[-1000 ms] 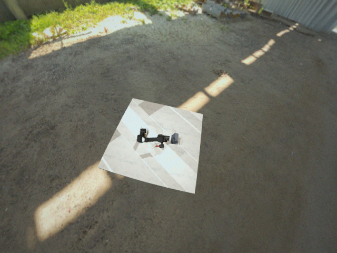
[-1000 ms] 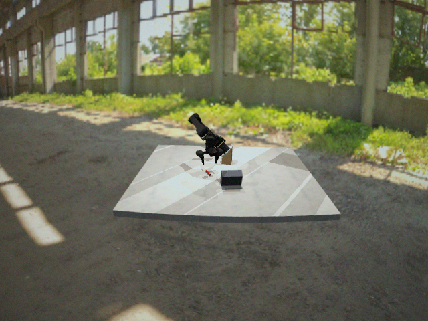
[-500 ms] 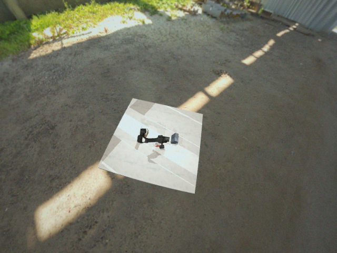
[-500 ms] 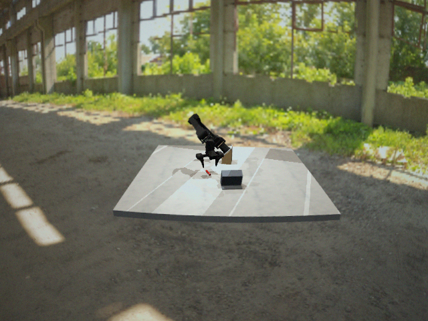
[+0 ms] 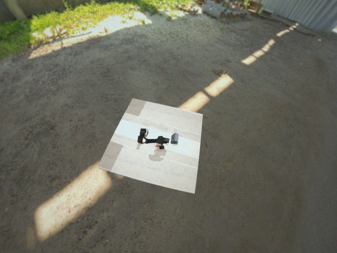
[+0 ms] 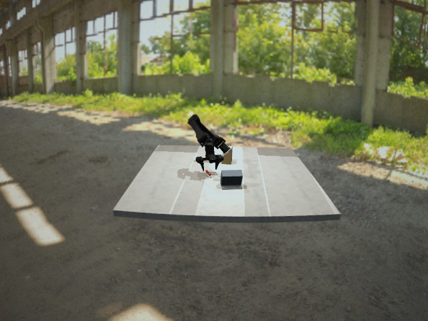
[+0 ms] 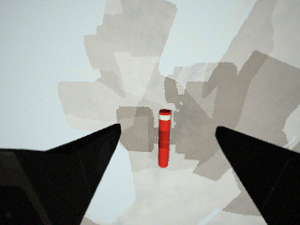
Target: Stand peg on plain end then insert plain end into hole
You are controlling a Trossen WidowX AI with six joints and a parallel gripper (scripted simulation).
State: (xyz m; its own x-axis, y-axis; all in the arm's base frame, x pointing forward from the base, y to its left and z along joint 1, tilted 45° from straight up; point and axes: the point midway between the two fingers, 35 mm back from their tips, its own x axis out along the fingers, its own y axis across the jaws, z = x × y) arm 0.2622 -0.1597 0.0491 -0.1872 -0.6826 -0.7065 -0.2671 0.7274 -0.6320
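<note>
The red peg is 3 cm below my gripper tip and 2 cm behind it. Round my gripper tip: sloped panel (18 cm ahead, 13 cm to the left, 1 cm above).
</note>
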